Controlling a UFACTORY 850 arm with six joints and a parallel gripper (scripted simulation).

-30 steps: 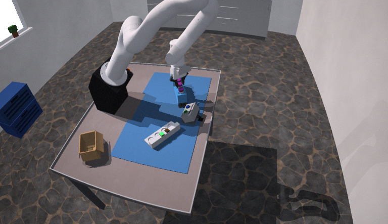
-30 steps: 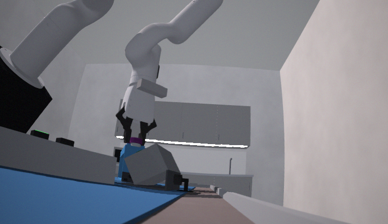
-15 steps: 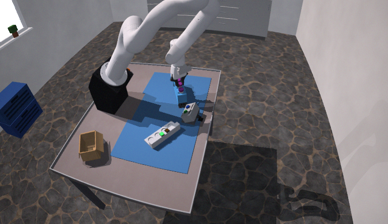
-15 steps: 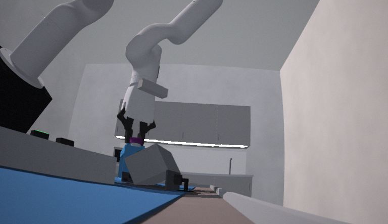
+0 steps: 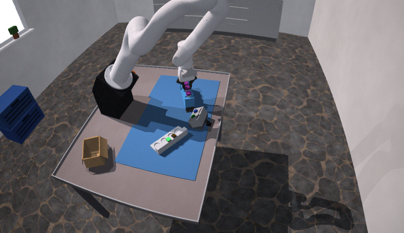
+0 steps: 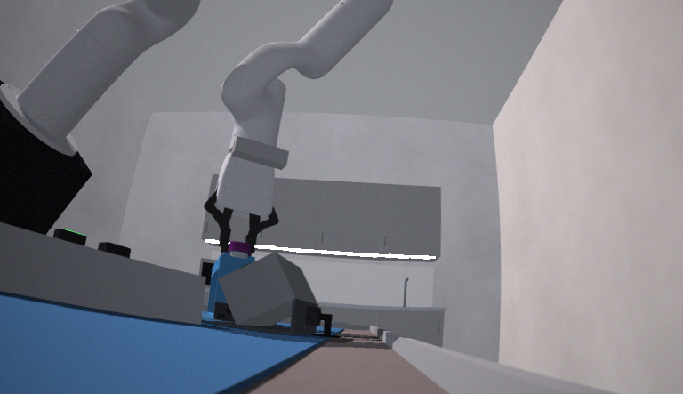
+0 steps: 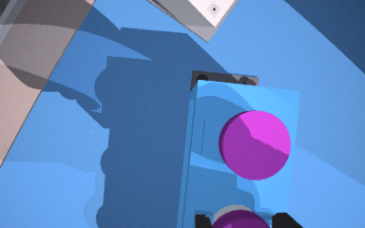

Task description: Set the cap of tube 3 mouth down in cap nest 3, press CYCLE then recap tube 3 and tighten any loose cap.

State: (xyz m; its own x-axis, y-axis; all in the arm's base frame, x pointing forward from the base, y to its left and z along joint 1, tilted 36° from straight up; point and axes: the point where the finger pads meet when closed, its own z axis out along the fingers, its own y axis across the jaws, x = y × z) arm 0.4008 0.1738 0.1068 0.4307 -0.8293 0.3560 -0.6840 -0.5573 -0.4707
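Right now my hand is 10 mm above the magenta cap. Round my hand: grey key housing 110 mm ahead, 170 mm to the right, 80 mm below; blue key 90 mm ahead, 140 mm to the right, 60 mm below; green key 90 mm ahead, 190 mm to the right, 60 mm below.
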